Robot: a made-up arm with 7 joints. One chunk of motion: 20 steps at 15 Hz.
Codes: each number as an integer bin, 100 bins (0 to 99) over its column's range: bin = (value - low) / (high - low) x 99, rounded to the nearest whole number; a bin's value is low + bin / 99 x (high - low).
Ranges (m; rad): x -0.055..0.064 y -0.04..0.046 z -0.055..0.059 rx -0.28..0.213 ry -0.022..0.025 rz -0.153..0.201
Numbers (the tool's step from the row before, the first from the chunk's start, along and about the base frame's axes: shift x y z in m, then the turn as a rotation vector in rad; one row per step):
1: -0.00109 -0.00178 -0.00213 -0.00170 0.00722 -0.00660
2: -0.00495 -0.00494 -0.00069 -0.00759 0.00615 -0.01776
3: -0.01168 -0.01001 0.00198 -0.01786 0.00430 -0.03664
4: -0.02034 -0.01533 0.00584 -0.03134 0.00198 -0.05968
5: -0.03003 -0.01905 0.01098 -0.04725 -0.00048 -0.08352
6: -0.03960 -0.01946 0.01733 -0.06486 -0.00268 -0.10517
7: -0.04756 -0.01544 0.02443 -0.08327 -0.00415 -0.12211
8: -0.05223 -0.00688 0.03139 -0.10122 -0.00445 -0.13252
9: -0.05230 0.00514 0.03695 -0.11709 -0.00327 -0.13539
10: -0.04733 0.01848 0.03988 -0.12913 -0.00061 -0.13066
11: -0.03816 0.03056 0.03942 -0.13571 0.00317 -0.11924
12: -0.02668 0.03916 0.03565 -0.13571 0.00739 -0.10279
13: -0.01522 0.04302 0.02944 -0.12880 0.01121 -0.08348
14: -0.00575 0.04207 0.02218 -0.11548 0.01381 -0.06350
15: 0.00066 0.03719 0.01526 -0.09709 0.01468 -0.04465
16: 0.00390 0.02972 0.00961 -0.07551 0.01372 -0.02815
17: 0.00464 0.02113 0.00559 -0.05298 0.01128 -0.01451
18: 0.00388 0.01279 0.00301 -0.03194 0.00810 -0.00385
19: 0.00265 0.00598 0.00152 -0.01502 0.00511 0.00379
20: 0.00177 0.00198 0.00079 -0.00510 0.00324 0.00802
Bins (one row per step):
1: 45 44 46 56 62 41
2: 42 40 47 55 59 38
3: 36 35 49 53 55 33
4: 29 28 53 50 51 26
5: 21 24 57 47 45 19
6: 13 24 63 43 41 13
7: 6 28 69 40 38 9
8: 2 38 75 36 37 6
9: 2 52 80 33 39 5
10: 6 67 82 30 45 6
11: 14 81 82 29 53 9
12: 24 91 79 29 62 14
13: 33 96 73 30 70 19
14: 41 94 67 33 75 25
15: 46 89 61 37 77 30
16: 49 80 56 41 75 35
17: 50 70 53 46 70 39
18: 49 61 50 50 63 42
19: 48 53 49 53 57 44
20: 47 48 48 55 53 45

